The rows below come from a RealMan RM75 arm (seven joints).
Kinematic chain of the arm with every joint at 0, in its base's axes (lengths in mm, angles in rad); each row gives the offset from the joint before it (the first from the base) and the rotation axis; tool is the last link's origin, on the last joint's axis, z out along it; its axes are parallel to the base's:
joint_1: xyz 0 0 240.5 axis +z
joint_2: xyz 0 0 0 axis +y
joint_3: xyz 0 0 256 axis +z
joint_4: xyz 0 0 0 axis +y
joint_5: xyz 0 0 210 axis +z
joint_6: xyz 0 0 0 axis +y
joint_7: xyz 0 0 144 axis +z
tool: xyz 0 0 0
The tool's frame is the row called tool.
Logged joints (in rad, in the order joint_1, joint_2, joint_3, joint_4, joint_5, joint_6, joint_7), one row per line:
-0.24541 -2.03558 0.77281 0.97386 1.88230 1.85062 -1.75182
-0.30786 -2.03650 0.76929 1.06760 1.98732 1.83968 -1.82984
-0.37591 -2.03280 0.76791 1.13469 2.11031 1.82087 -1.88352
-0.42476 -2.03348 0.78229 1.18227 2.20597 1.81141 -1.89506
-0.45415 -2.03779 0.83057 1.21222 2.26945 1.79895 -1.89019
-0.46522 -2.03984 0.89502 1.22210 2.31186 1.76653 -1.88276
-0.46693 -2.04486 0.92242 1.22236 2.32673 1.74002 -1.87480
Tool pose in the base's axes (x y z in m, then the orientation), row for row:
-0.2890 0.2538 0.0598 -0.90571 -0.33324 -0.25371 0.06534
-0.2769 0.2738 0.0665 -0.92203 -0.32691 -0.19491 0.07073
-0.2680 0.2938 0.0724 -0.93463 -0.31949 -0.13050 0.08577
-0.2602 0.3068 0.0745 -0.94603 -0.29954 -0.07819 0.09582
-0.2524 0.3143 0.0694 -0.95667 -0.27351 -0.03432 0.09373
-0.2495 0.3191 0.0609 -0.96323 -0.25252 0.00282 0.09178
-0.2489 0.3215 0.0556 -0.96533 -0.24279 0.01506 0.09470
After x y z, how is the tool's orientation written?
As a quaternion, x y z w.
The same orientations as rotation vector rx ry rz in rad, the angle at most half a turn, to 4 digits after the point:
-2.7328 -1.0055 -0.7655
-2.7730 -0.9832 -0.5862
-2.7860 -0.9523 -0.3890
-2.8034 -0.8876 -0.2317
-2.8384 -0.8115 -0.1018
-2.8611 -0.7501 0.0084
-2.8624 -0.7199 0.0447

